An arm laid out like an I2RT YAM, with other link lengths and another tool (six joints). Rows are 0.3 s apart.
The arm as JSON. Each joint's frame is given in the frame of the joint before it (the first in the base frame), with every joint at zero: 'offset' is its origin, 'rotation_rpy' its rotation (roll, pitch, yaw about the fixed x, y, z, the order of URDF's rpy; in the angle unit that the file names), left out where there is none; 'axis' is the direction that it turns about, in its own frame. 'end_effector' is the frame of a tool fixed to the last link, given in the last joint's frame.
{
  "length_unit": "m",
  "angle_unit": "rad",
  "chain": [
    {
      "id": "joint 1",
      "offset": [
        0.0,
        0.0,
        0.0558
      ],
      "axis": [
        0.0,
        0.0,
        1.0
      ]
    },
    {
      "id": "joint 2",
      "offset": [
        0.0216,
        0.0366,
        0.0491
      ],
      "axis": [
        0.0,
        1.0,
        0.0
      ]
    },
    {
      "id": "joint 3",
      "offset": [
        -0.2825,
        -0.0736,
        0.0
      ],
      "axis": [
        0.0,
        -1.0,
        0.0
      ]
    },
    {
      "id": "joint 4",
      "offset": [
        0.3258,
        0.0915,
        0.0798
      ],
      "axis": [
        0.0,
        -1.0,
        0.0
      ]
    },
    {
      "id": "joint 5",
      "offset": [
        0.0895,
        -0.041,
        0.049
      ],
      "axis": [
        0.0,
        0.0,
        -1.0
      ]
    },
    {
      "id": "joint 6",
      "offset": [
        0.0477,
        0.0,
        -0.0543
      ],
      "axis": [
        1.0,
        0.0,
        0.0
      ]
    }
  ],
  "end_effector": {
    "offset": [
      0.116,
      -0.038,
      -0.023
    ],
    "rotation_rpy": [
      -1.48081,
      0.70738,
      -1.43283
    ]
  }
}
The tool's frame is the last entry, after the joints.
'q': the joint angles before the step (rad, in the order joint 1, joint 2, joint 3, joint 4, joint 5, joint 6). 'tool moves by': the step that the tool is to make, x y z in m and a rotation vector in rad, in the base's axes. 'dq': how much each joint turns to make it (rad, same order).
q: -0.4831 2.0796 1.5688 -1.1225 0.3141 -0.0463
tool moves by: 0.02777 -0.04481 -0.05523 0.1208 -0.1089 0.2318
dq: -0.0935 0.0885 -0.0004 0.2010 -0.1591 -0.3350
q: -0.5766 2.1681 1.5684 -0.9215 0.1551 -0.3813
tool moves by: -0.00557 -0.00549 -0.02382 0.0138 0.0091 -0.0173
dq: -0.0175 0.0424 -0.0106 0.0378 -0.0065 0.0000
